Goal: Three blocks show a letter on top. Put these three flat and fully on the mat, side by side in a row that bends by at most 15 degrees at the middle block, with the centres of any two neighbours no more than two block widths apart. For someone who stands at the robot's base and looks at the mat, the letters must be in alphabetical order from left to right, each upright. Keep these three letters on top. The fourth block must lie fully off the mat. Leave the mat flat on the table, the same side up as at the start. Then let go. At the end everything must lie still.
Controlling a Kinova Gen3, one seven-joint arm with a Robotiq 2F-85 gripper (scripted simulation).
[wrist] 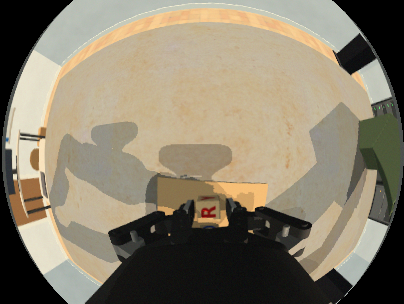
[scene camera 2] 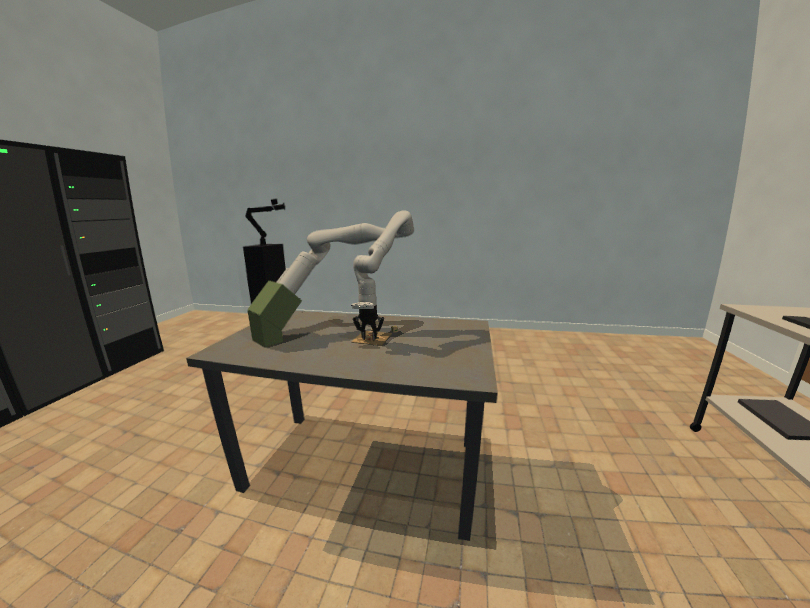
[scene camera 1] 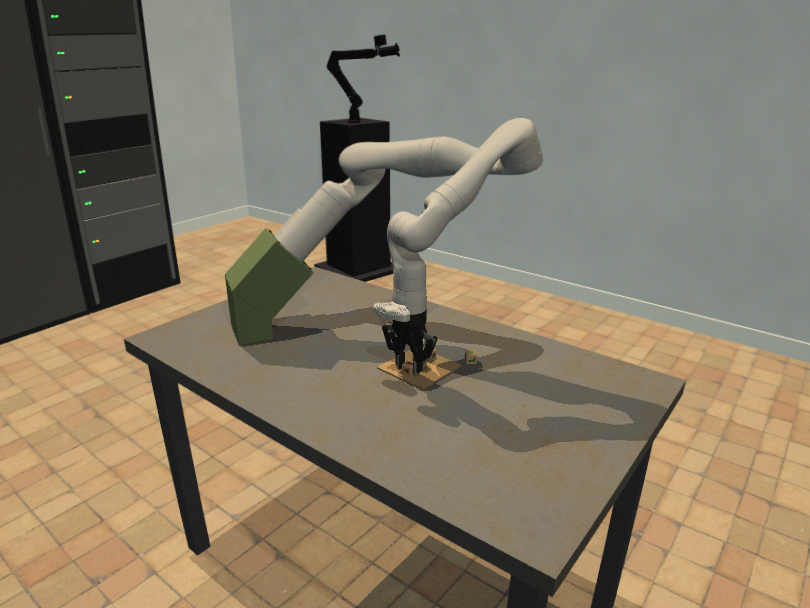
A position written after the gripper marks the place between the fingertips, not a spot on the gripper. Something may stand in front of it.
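Scene camera 1: mat (scene camera 1: 440, 367), gripper (scene camera 1: 408, 370). Wrist view: gripper (wrist: 210, 206), mat (wrist: 171, 192).
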